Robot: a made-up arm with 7 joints. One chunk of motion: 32 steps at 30 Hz.
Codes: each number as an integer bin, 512 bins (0 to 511) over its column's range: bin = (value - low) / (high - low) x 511, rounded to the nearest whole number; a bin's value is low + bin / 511 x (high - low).
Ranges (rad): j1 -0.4..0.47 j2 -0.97..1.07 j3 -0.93..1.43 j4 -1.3..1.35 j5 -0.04..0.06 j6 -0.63..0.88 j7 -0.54..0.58
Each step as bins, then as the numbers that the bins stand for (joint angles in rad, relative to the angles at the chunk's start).
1 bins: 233 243 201 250 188 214 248
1 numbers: -0.0033 0.0001 -0.0017 -0.0035 -0.0032 0.0024 0.0036
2 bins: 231 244 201 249 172 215 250
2 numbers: -0.0067 0.0041 -0.0017 -0.0087 -0.0063 0.0053 0.0079
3 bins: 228 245 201 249 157 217 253
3 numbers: -0.0118 0.0081 -0.0017 -0.0087 -0.0093 0.0112 0.0145
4 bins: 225 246 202 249 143 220 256
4 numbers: -0.0169 0.0121 0.0029 -0.0087 -0.0120 0.0201 0.0211
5 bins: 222 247 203 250 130 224 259
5 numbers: -0.0220 0.0161 0.0075 -0.0035 -0.0146 0.0319 0.0277
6 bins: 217 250 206 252 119 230 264
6 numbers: -0.0305 0.0280 0.0214 0.0068 -0.0167 0.0496 0.0386
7 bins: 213 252 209 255 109 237 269
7 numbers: -0.0374 0.0360 0.0352 0.0224 -0.0187 0.0703 0.0496
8 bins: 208 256 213 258 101 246 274
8 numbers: -0.0459 0.0520 0.0537 0.0380 -0.0202 0.0969 0.0605
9 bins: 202 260 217 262 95 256 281
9 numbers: -0.0561 0.0680 0.0722 0.0587 -0.0214 0.1265 0.0759
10 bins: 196 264 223 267 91 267 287
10 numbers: -0.0663 0.0839 0.0999 0.0846 -0.0222 0.1590 0.0890
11 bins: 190 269 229 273 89 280 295
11 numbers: -0.0765 0.1039 0.1276 0.1158 -0.0226 0.1974 0.1066
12 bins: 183 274 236 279 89 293 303
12 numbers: -0.0884 0.1239 0.1599 0.1469 -0.0226 0.2358 0.1241
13 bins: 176 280 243 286 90 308 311
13 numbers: -0.1004 0.1478 0.1923 0.1832 -0.0224 0.2801 0.1416
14 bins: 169 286 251 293 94 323 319
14 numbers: -0.1123 0.1718 0.2292 0.2195 -0.0216 0.3245 0.1592
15 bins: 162 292 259 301 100 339 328
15 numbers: -0.1242 0.1957 0.2662 0.2610 -0.0204 0.3717 0.1789
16 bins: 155 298 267 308 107 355 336
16 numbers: -0.1361 0.2197 0.3031 0.2973 -0.0191 0.4190 0.1964
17 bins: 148 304 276 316 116 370 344
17 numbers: -0.1480 0.2436 0.3447 0.3387 -0.0173 0.4633 0.2140
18 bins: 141 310 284 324 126 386 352
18 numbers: -0.1599 0.2676 0.3816 0.3802 -0.0153 0.5106 0.2315
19 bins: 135 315 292 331 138 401 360
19 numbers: -0.1702 0.2875 0.4186 0.4165 -0.0130 0.5550 0.2490
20 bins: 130 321 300 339 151 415 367
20 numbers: -0.1787 0.3115 0.4555 0.4580 -0.0105 0.5963 0.2644
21 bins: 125 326 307 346 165 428 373
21 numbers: -0.1872 0.3314 0.4878 0.4943 -0.0077 0.6347 0.2775
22 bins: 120 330 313 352 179 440 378
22 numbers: -0.1957 0.3474 0.5156 0.5254 -0.0050 0.6702 0.2885
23 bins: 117 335 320 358 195 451 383
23 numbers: -0.2008 0.3674 0.5479 0.5566 -0.0018 0.7027 0.2995
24 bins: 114 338 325 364 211 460 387
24 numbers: -0.2059 0.3794 0.5710 0.5877 0.0013 0.7293 0.3082
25 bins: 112 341 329 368 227 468 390
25 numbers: -0.2093 0.3913 0.5895 0.6084 0.0044 0.7529 0.3148
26 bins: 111 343 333 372 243 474 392
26 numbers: -0.2110 0.3993 0.6079 0.6292 0.0076 0.7707 0.3192
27 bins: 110 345 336 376 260 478 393
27 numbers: -0.2127 0.4073 0.6218 0.6499 0.0109 0.7825 0.3214
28 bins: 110 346 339 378 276 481 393
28 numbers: -0.2127 0.4113 0.6356 0.6603 0.0140 0.7914 0.3214
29 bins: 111 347 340 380 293 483 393
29 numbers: -0.2110 0.4153 0.6403 0.6706 0.0173 0.7973 0.3214
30 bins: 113 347 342 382 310 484 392
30 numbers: -0.2076 0.4153 0.6495 0.6810 0.0207 0.8002 0.3192
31 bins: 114 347 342 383 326 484 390
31 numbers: -0.2059 0.4153 0.6495 0.6862 0.0238 0.8002 0.3148
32 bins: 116 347 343 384 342 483 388
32 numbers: -0.2025 0.4153 0.6541 0.6914 0.0269 0.7973 0.3104
